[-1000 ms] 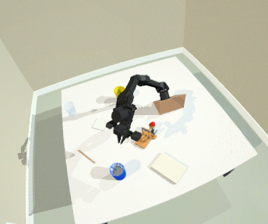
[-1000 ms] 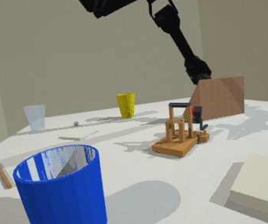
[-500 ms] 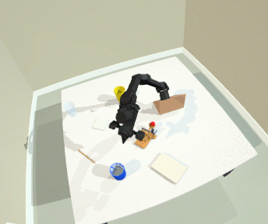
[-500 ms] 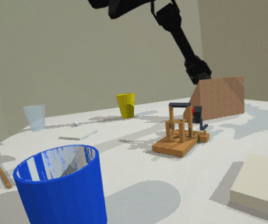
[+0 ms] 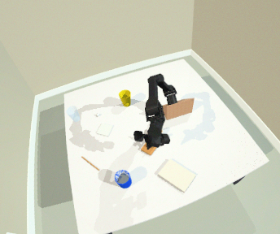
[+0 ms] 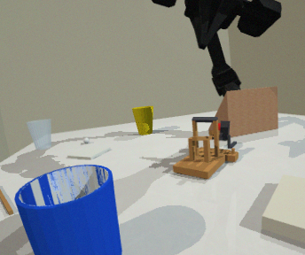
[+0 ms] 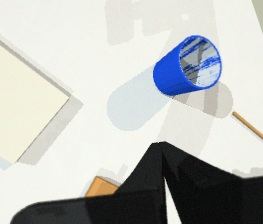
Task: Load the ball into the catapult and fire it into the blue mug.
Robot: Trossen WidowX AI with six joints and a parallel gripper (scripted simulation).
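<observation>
Now: gripper tip 16 cm past the red ball, 20 cm to the left of it and 17 cm above it. The rest, counted from my gripper tip: cream pad (13 cm behind, 13 cm to the left, 22 cm below); then blue mug (19 cm ahead, 5 cm to the left, 20 cm below); then wooden catapult (11 cm behind, 16 cm to the right, 18 cm below).
</observation>
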